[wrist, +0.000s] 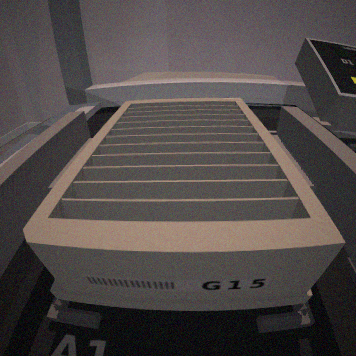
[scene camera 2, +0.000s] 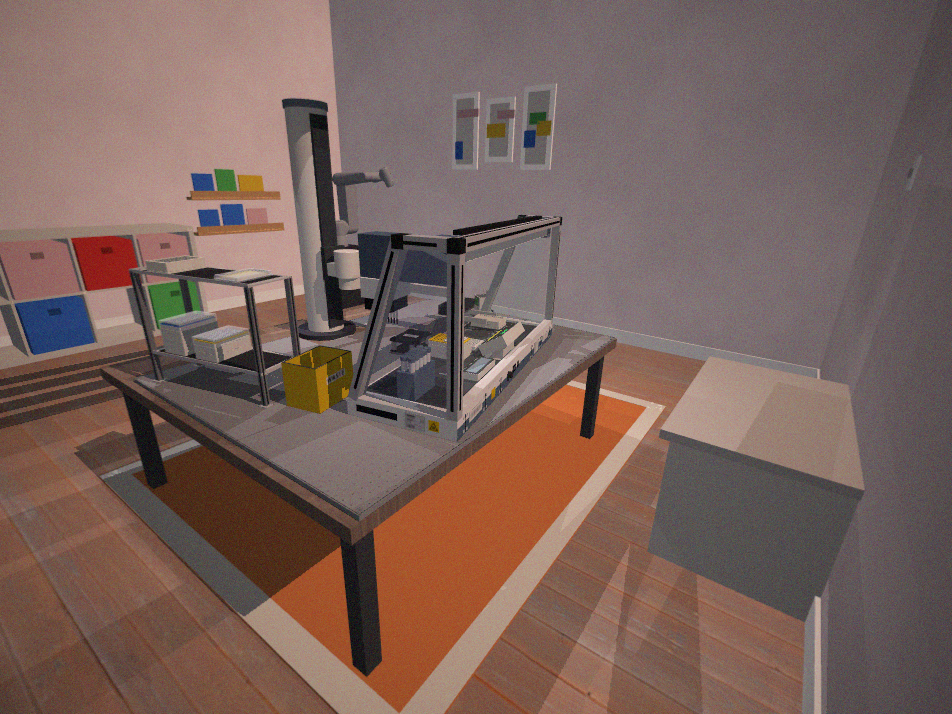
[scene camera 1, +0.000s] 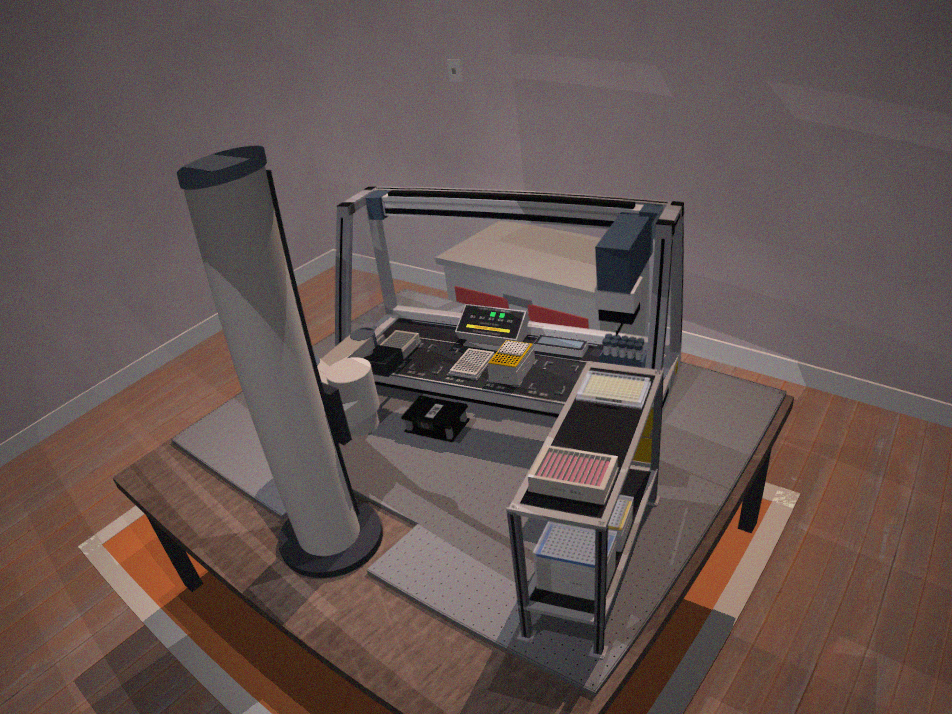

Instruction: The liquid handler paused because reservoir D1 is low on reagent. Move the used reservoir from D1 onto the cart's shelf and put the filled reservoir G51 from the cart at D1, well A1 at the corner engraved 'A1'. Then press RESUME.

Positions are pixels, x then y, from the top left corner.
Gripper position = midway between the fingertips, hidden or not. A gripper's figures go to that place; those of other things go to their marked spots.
My gripper (scene camera 1: pixel 399 339): 2.13 m from the lens. A pale plate (scene camera 1: pixel 606 388): 1.33 m from the lens. A cart posts (scene camera 1: pixel 517 519) is 1.11 m from the lens. The marked spots on the cart posts and the pale plate are 0.35 m apart.
